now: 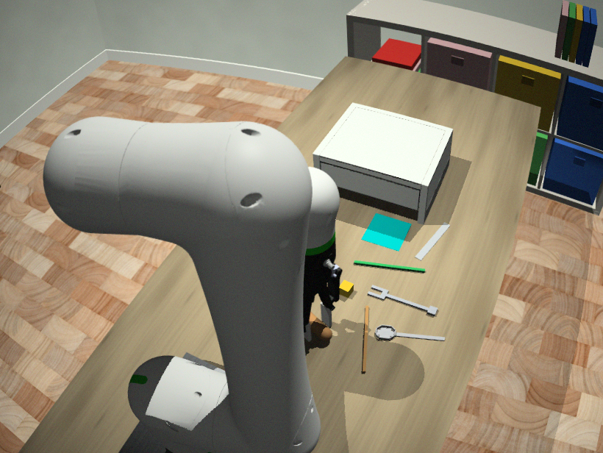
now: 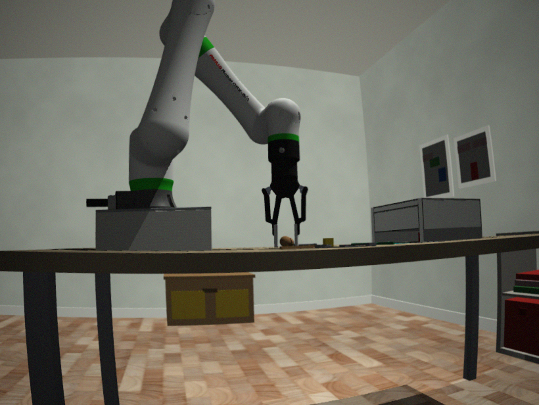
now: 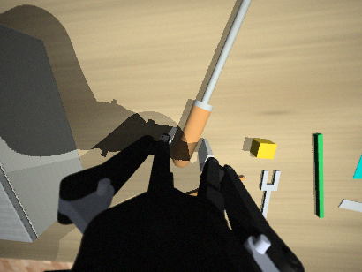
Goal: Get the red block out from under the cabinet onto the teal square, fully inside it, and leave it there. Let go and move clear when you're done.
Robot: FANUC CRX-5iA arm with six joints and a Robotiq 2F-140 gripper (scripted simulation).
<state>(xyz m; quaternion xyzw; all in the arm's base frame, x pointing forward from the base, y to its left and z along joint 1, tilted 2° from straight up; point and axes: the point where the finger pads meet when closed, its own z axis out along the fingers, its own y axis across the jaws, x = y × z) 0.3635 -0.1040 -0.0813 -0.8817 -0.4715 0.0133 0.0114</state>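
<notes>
The wooden stick is 110 mm to the right of my hand and 30 mm below it. From my hand the other things lie so: hook tool 110 mm ahead, 100 mm to the left, 20 mm below; grey spoon-like tool 180 mm to the right, 30 mm below, 30 mm ahead; yellow cube 120 mm ahead, 40 mm to the right, 20 mm below.
</notes>
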